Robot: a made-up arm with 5 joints.
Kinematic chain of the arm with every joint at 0, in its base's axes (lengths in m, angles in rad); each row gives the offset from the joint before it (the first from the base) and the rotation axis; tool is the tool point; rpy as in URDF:
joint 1: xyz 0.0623 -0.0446 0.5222 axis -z
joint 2: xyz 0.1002 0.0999 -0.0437 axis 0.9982 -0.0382 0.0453
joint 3: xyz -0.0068 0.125 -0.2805 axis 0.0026 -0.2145 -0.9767
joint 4: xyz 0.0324 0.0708 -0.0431 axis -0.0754 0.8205 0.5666
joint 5: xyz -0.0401 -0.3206 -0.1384 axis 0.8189 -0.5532 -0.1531
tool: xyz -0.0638 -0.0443 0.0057 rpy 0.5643 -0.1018 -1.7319
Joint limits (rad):
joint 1: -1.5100..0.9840
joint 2: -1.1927..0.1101
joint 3: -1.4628..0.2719
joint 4: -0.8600..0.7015
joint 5: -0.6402..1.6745
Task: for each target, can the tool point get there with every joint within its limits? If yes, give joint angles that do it. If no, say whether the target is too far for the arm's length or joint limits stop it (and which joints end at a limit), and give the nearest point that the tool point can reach.
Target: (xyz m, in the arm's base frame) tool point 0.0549 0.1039 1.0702
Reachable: no: joint limits stop it (at a limit: joint 1, joint 2, joint 4, joint 5) | nearest point 0.3801 0.0232 0.5103 | short by 0.652 m
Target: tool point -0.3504 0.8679 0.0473
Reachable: no: too far | nearest point -0.1263 0.3724 0.0569 | short by 0.544 m
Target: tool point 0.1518 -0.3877 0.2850
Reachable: yes | joints -0.3380 -0.8497 0.0998 -0.0269 0.1660
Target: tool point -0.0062 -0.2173 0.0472
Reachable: yes | joints 0.3022 -0.2990 0.0959 -0.0883 0.4183
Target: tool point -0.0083 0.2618 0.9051
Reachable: no: joint limits stop it (at a limit: joint 1, joint 2, joint 4, joint 5) | nearest point 0.3865 0.0935 0.4957 | short by 0.593 m
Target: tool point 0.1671 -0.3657 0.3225
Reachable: yes | joints 0.0429 -0.7874 -0.2317 0.3571 -0.2943
